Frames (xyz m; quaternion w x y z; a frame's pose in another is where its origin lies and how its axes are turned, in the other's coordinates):
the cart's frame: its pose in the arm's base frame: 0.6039 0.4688 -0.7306 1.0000 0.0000 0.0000 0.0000
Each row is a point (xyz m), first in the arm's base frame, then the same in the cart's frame.
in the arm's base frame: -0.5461 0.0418 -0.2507
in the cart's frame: -1.1500 -0.4270 0.4799
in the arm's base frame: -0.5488 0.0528 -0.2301
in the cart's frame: -1.1527 -0.4160 0.5005
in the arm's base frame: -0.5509 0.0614 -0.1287
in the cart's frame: -1.1548 -0.4074 0.6019
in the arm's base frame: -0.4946 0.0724 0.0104
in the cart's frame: -1.0985 -0.3964 0.7410
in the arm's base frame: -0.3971 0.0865 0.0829
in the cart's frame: -1.0010 -0.3823 0.8135
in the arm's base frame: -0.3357 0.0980 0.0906
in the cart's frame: -0.9396 -0.3708 0.8212
